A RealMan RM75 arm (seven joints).
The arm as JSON. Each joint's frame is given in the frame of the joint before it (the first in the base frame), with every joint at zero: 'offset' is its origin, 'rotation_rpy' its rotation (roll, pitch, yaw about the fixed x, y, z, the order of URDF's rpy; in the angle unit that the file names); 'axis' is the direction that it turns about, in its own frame. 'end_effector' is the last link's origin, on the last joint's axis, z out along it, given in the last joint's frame.
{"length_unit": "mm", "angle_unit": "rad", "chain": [
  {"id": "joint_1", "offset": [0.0, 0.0, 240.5], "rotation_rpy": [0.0, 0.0, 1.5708], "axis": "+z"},
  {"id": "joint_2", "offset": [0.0, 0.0, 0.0], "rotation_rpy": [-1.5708, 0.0, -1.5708], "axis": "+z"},
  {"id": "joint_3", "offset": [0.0, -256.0, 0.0], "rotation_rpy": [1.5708, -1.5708, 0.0], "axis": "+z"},
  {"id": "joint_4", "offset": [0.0, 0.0, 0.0], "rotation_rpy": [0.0, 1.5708, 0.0], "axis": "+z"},
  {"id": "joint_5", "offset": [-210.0, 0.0, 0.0], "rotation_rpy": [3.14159, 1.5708, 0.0], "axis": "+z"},
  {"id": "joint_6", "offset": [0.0, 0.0, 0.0], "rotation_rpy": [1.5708, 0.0, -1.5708], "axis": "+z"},
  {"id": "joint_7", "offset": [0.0, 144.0, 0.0], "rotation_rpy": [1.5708, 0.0, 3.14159], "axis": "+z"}
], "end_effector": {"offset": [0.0, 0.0, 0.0], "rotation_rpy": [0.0, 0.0, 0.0]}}
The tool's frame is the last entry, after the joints.
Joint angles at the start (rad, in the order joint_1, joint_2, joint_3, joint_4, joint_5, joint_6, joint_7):
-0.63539 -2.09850 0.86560 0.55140 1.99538 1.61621 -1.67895
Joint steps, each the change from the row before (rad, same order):
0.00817 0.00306 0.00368 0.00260 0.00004 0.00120 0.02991
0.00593 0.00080 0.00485 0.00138 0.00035 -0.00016 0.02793
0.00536 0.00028 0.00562 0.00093 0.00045 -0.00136 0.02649
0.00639 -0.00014 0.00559 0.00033 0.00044 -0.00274 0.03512
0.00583 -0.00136 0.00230 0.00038 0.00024 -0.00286 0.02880
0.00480 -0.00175 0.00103 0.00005 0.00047 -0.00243 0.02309
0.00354 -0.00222 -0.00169 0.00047 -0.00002 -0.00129 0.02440
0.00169 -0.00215 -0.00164 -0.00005 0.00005 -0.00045 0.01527
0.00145 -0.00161 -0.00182 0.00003 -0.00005 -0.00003 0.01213
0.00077 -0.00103 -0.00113 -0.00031 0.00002 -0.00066 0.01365
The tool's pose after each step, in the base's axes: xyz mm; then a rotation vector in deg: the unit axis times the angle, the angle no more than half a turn. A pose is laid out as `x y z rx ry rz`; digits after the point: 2 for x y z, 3 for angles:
-221.59 318.45 -45.01 162.916 52.418 38.742
-223.53 317.02 -45.08 163.936 50.496 38.543
-225.28 315.62 -45.53 164.881 48.656 38.276
-227.39 314.00 -46.24 166.098 46.279 38.058
-229.06 312.63 -47.03 167.062 44.454 38.081
-230.35 311.42 -47.86 167.791 43.037 38.152
-231.00 310.62 -48.45 168.544 41.435 38.473
-231.08 310.07 -49.07 168.947 40.414 38.746
-231.17 309.65 -49.46 169.265 39.615 39.003
-231.26 309.44 -49.77 169.668 38.645 39.174

